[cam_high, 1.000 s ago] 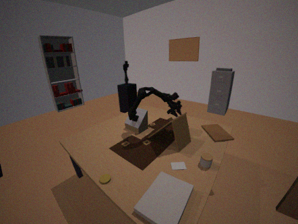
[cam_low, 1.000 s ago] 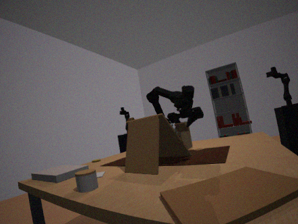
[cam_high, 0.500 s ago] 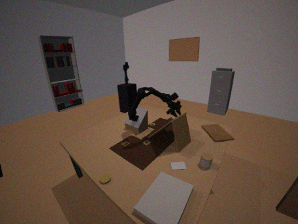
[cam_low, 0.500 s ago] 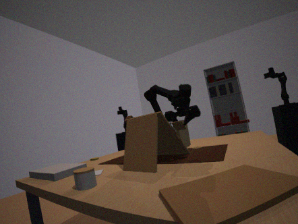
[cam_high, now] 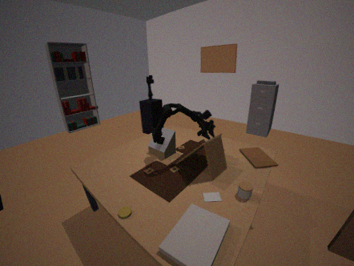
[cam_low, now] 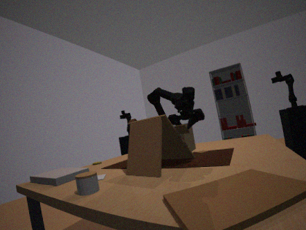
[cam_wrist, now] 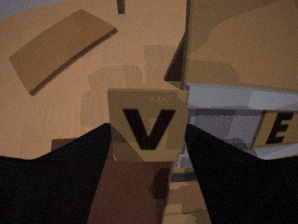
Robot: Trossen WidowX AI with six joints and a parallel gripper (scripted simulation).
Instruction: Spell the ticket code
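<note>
Right now the tile marked e is 30 mm behind my gripper tip and 120 mm to the right of it. From my gripper tip the other things lie so: white ticket: 90 mm behind, 130 mm to the right, 70 mm below; tile marked v: right at my gripper tip; tile marked t: 40 mm behind, 180 mm to the right.
</note>
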